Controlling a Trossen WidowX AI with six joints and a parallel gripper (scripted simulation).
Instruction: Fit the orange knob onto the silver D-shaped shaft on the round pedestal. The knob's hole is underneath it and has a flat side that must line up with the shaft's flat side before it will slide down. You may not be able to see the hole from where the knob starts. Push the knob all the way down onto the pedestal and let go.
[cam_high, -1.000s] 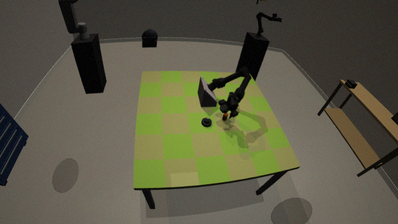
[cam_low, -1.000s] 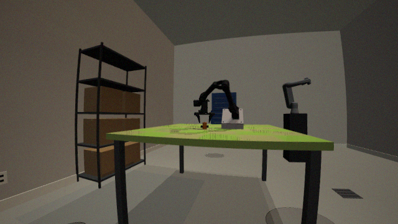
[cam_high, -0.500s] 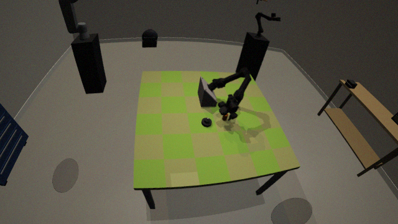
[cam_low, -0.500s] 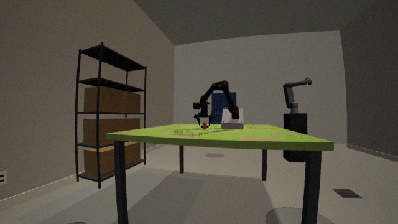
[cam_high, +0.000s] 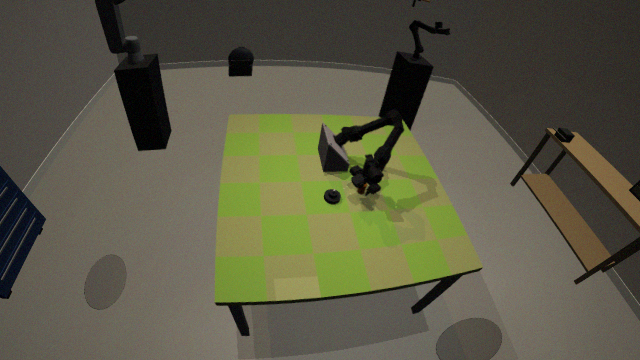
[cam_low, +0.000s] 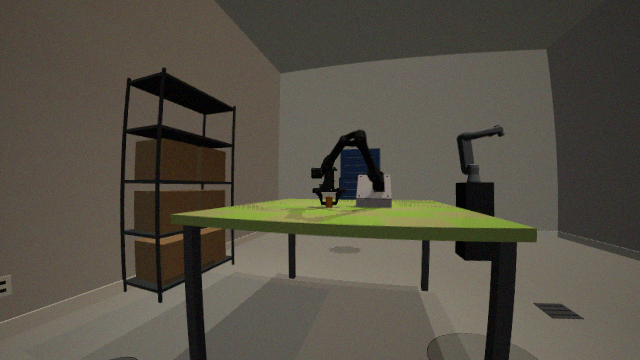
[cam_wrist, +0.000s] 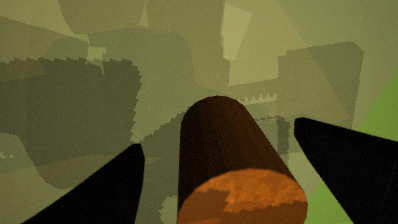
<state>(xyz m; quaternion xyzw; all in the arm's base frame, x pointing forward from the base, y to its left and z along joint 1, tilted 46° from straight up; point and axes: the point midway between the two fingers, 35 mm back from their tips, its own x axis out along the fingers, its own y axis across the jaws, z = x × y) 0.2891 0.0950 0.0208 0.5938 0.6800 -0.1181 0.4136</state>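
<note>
Right now my gripper tip is 3 cm short of the round pedestal, 17 cm to the left of it and 2 cm below it. From my gripper tip the other things lie so: orange knob (3 cm above).
</note>
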